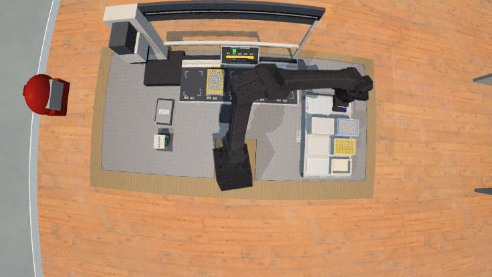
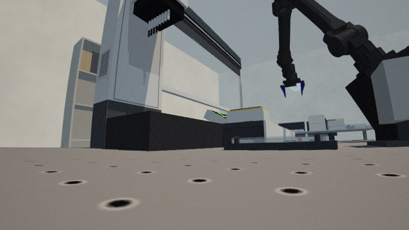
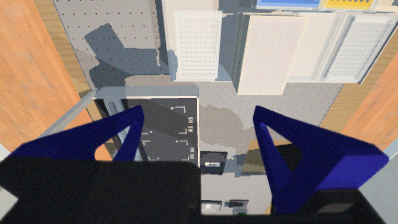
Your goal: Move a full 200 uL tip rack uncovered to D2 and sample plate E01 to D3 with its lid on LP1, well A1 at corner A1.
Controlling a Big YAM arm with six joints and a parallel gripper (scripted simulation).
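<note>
Right now my hand is 220 mm above the sample plate. From my hand the other things lie so: shelf (230 mm below, 170 mm behind, 60 mm to the right); then white sealed block (170 mm below, 110 mm behind, 10 mm to the left); then clear tip rack cover (210 mm below, 210 mm behind, 10 mm to the left).
</note>
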